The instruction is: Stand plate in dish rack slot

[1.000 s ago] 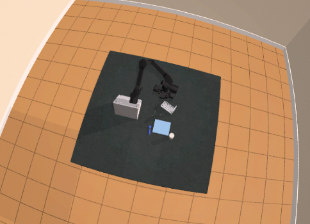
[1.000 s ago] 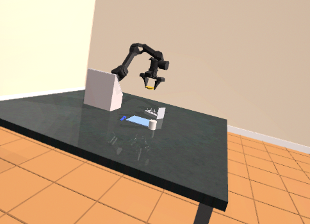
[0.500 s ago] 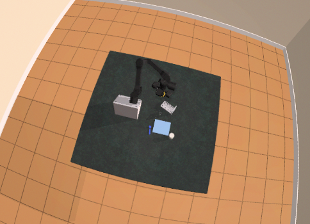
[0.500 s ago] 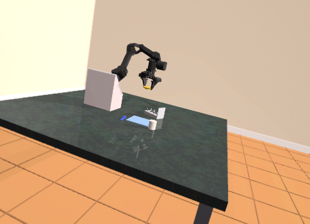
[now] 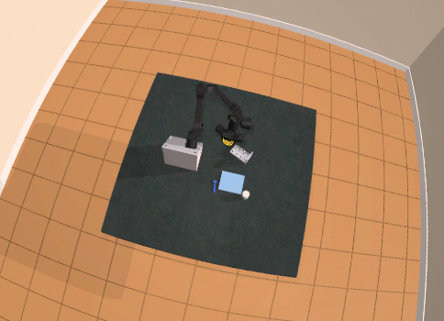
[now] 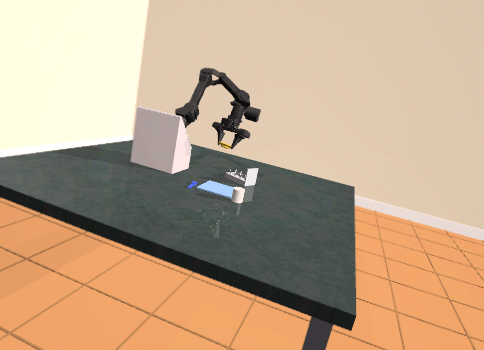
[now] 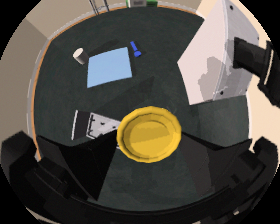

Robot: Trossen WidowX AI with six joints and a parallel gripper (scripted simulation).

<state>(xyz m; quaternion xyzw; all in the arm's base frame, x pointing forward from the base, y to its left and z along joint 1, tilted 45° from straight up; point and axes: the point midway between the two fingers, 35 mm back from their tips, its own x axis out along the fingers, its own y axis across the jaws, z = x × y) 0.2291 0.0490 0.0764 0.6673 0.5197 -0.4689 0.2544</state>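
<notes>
Right now my gripper tip is 12 cm above the dish rack, 10 cm short of it and 1 cm to the left of it. Round my gripper tip: plate 1 cm above; white cup 30 cm to the right, 15 cm ahead, 11 cm below; blue spoon 25 cm to the right, 14 cm below, 5 cm behind.
</notes>
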